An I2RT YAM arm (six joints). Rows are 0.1 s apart.
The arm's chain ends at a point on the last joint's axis. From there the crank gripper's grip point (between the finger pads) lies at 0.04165 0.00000 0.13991 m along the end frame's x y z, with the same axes.
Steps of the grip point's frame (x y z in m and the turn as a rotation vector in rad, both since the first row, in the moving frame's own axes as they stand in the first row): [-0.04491, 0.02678, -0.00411, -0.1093, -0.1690, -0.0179]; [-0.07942, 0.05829, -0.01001, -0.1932, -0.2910, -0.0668]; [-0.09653, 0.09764, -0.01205, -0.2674, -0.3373, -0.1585]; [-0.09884, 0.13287, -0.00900, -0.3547, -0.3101, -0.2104]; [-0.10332, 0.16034, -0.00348, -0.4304, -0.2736, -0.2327]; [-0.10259, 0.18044, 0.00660, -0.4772, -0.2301, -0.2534]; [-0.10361, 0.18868, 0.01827, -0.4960, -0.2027, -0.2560]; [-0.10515, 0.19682, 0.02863, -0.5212, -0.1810, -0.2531]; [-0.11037, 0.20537, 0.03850, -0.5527, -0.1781, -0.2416]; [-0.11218, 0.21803, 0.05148, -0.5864, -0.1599, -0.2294]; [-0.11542, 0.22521, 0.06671, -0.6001, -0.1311, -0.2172]
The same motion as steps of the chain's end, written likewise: [-0.02096, 0.01174, -0.00832, -0.1093, -0.1690, -0.0179]; [-0.03862, 0.03205, -0.01370, -0.1932, -0.2910, -0.0668]; [-0.05105, 0.06238, -0.01374, -0.2674, -0.3373, -0.1585]; [-0.05960, 0.08709, -0.00768, -0.3547, -0.3101, -0.2104]; [-0.07122, 0.10569, 0.00140, -0.4304, -0.2736, -0.2327]; [-0.07806, 0.12122, 0.01419, -0.4772, -0.2301, -0.2534]; [-0.08336, 0.12778, 0.02725, -0.4960, -0.2027, -0.2560]; [-0.08835, 0.13319, 0.03953, -0.5212, -0.1810, -0.2531]; [-0.09428, 0.13756, 0.05169, -0.5527, -0.1781, -0.2416]; [-0.09886, 0.14617, 0.06752, -0.5864, -0.1599, -0.2294]; [-0.10585, 0.15198, 0.08448, -0.6001, -0.1311, -0.2172]
